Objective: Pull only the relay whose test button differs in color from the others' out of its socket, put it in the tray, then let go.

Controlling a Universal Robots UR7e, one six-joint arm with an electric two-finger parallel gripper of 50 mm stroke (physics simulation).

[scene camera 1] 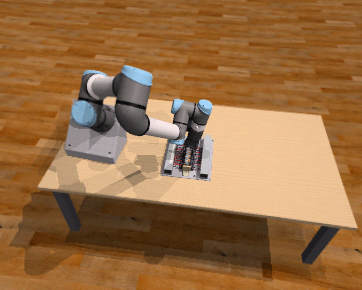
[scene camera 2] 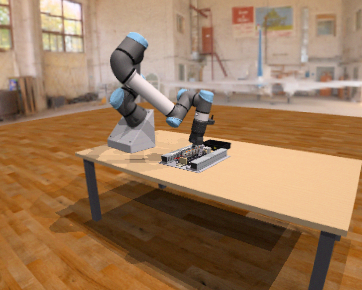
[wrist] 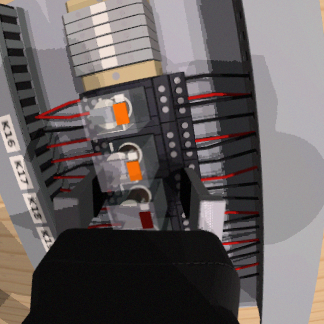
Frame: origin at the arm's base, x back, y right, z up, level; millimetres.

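Where they show: gripper, between the fingertips: (scene camera 1: 189, 151) (scene camera 2: 195, 153) (wrist: 143, 182); arm's base, origin of its link: (scene camera 1: 101, 118) (scene camera 2: 137, 117).
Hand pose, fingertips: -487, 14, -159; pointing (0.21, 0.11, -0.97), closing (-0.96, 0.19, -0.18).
Things, the pixels of their top centre, and the offset from my fingertips, as dx, dy, dz. "pt": a spot on its surface instead. Level surfaces: height alone.
- relay with the dark red test button, centre of its top: (wrist: 131, 221) +0, +8, +37
- black tray, a spot on its surface: (scene camera 2: 223, 145) pt +9, -308, -23
- wooden table, height of its surface: dz -32
The relay with the dark red test button (wrist: 145, 220) sits in its socket in the row, its lower part hidden by the gripper body. Two relays with orange test buttons (wrist: 121, 113) (wrist: 134, 170) sit above it in the wrist view. My gripper (wrist: 143, 182) is open and empty, its fingers on either side of the red-button relay, apart from it in the picture; the exact height is unclear. It also shows low over the panel in scene camera 1 (scene camera 1: 190, 145) and scene camera 2 (scene camera 2: 196, 143). The black tray (scene camera 2: 223, 145) stands behind the panel in scene camera 2.
Grey wire ducts (wrist: 20, 65) (scene camera 2: 210, 159) flank the relay row, with red and black wires running in. Labels K16 (wrist: 9, 133), K17 and K18 are on the left duct. Grey terminal blocks (wrist: 132, 35) stand above the relays. The panel lies on the wooden table (scene camera 1: 270, 160).
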